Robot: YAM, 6 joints.
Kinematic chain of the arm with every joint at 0, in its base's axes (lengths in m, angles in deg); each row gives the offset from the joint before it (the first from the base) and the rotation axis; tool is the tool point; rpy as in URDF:
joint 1: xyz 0 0 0.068 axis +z
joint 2: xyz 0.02 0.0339 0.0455 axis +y
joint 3: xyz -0.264 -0.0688 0 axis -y
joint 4: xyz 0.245 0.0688 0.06 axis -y
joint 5: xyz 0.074 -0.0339 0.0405 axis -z
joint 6: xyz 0.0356 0 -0.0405 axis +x
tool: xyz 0 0 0 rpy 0 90 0
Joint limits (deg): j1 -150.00..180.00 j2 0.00..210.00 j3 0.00..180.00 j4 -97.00..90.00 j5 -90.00..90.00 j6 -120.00..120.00
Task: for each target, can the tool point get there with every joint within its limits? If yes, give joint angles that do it. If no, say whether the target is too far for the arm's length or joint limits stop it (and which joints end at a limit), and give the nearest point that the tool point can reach.
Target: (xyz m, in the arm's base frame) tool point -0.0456 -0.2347 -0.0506
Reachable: yes | joints -93.69 137.71 41.63 -1.26 58.58 -66.18
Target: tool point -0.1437 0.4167 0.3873
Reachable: yes | joints 113.11 124.83 142.27 -71.61 61.97 93.18
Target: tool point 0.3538 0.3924 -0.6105
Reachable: no: too far | nearest point 0.2700 0.2995 -0.3457 | short by 0.293 m
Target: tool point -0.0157 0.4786 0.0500
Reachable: yes | joints 89.26 141.41 95.74 -22.53 -37.85 -78.64
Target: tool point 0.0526 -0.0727 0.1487
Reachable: yes | joints -49.40 67.45 26.76 -79.22 11.95 92.75
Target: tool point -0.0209 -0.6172 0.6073
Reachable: no: too far | nearest point -0.0170 -0.5021 0.5122 | short by 0.149 m
